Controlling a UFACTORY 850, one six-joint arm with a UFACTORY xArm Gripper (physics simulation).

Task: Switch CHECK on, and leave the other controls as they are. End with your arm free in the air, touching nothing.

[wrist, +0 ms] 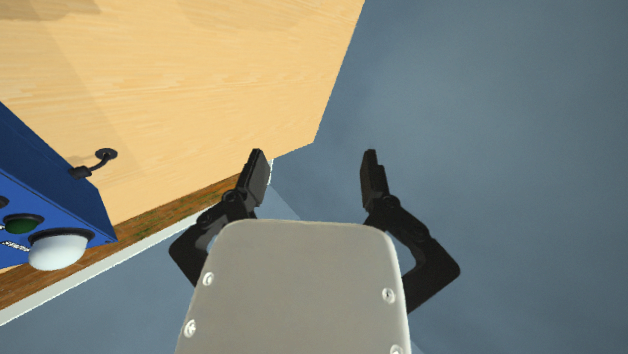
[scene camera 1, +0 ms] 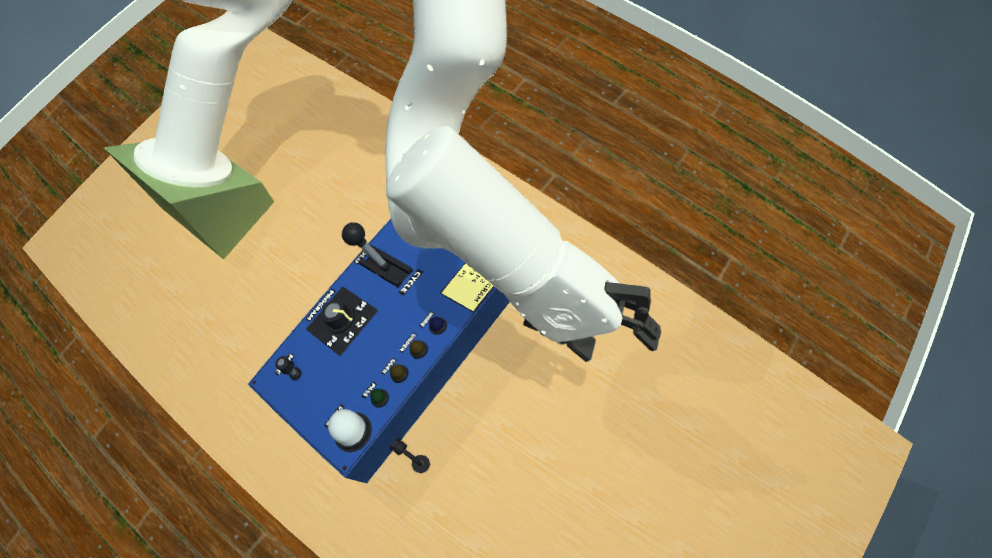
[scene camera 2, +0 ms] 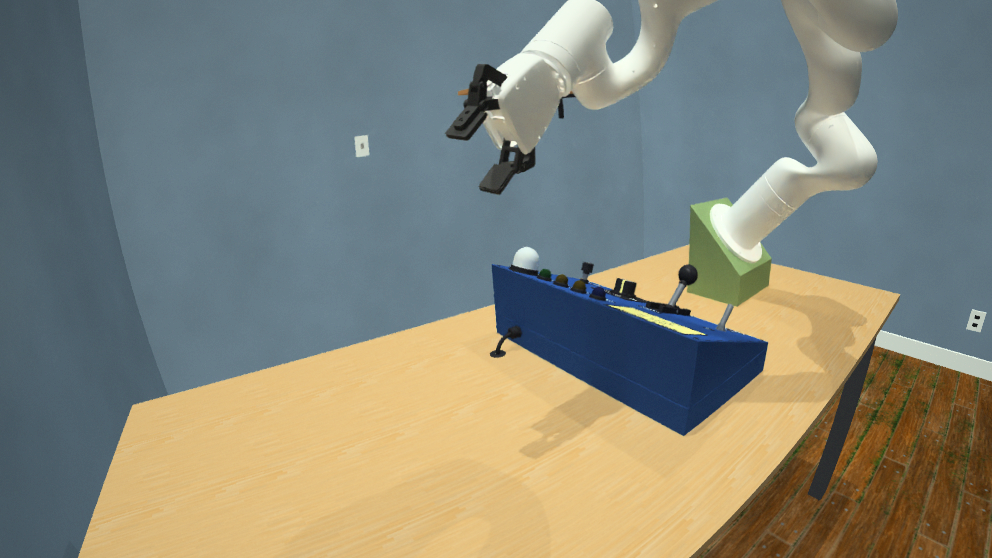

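A blue control console [scene camera 1: 298,409] [scene camera 2: 596,347] [wrist: 45,170] stands on the table. It carries a small black toggle [scene camera 1: 284,364] [scene camera 2: 586,267] near one end, a PROGRAM knob [scene camera 1: 336,313] [scene camera 2: 624,287] and a ball-ended lever [scene camera 1: 353,233] [scene camera 2: 687,274] by the word CYCLE. A thin metal lever [scene camera 2: 725,317] shows at the other end in scene camera 2; the arm hides it in scene camera 1. I cannot read CHECK on any label. My gripper [scene camera 1: 618,344] [scene camera 2: 476,161] [wrist: 313,159] is open and empty, high in the air beyond the console's lamp side, touching nothing.
A white dome [scene camera 1: 346,428] [scene camera 2: 525,259] [wrist: 57,252] and several small dark lamps stand on the console, beside a yellow note [scene camera 1: 466,291] [scene camera 2: 659,319]. A short black cable [scene camera 1: 419,462] [scene camera 2: 497,353] [wrist: 106,153] leaves its side. The arm's green base [scene camera 1: 225,218] [scene camera 2: 714,274] stands behind.
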